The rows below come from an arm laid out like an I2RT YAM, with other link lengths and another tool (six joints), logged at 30 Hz.
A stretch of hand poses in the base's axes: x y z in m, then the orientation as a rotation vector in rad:
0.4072, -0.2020, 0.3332, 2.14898, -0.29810, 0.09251
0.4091, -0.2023, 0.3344, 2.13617, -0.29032, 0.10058
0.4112, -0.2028, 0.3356, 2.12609, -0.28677, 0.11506
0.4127, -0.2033, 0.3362, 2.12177, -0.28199, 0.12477
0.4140, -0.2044, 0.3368, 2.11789, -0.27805, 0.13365
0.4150, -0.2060, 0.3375, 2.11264, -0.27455, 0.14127
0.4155, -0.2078, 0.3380, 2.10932, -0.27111, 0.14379
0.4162, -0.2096, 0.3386, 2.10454, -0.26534, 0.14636
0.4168, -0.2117, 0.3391, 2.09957, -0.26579, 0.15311
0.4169, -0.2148, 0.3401, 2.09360, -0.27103, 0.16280
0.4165, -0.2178, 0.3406, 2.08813, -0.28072, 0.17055
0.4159, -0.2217, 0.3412, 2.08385, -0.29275, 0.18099
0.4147, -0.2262, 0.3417, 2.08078, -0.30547, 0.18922
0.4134, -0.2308, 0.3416, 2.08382, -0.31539, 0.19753
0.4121, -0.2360, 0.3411, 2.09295, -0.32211, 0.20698
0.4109, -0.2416, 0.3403, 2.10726, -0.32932, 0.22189
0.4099, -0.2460, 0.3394, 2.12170, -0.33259, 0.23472
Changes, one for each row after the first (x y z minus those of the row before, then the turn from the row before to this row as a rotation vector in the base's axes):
0.0019, -0.0003, 0.0012, -0.01411, -0.00207, 0.00701
0.0021, -0.0005, 0.0012, -0.01133, -0.00851, 0.00687
0.0015, -0.0005, 0.0006, -0.00544, -0.00487, 0.00664
0.0013, -0.0011, 0.0006, -0.00482, -0.00464, 0.00579
0.0010, -0.0016, 0.0007, -0.00603, -0.00388, 0.00481
0.0005, -0.0018, 0.0005, -0.00384, -0.00031, 0.00300
0.0007, -0.0018, 0.0006, -0.00556, 0.00064, 0.00448
0.0006, -0.0021, 0.0005, -0.00518, -0.00490, 0.00175
0.0001, -0.0031, 0.0010, -0.00567, -0.00897, -0.00056
-0.0004, -0.0030, 0.0005, -0.00447, -0.00945, -0.00442
-0.0006, -0.0039, 0.0006, -0.00305, -0.01239, -0.00479
-0.0012, -0.0045, 0.0005, -0.00158, -0.01114, -0.00600
-0.0013, -0.0046, -0.0001, 0.00406, -0.01015, -0.00304
-0.0013, -0.0052, -0.0005, 0.00952, -0.00973, 0.00065
-0.0012, -0.0056, -0.0008, 0.01445, -0.01389, 0.00338
-0.0010, -0.0044, -0.0009, 0.01408, -0.01075, 0.00531

